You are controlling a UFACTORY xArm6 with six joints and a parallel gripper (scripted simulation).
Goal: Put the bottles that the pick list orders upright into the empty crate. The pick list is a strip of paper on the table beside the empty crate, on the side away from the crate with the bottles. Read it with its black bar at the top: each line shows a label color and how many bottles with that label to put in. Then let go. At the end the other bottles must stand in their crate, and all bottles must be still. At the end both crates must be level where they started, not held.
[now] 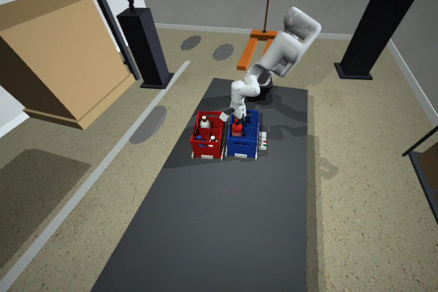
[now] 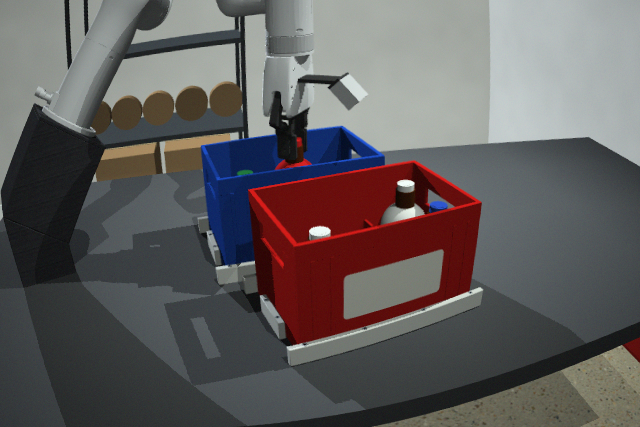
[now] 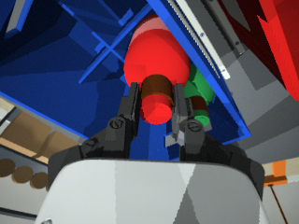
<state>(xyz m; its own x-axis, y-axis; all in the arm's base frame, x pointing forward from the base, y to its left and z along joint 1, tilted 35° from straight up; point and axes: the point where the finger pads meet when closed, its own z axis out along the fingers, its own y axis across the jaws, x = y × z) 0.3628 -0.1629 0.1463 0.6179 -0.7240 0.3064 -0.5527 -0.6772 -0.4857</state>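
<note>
Now: hand 140 mm to the left of the white-capped bottle, 130 mm short of it and 110 mm above it. Also, from my hand: red-capped bottle: 70 mm below; then blue crate: 120 mm below, 40 mm to the left; then green-capped bottle: 110 mm below, 80 mm behind.
</note>
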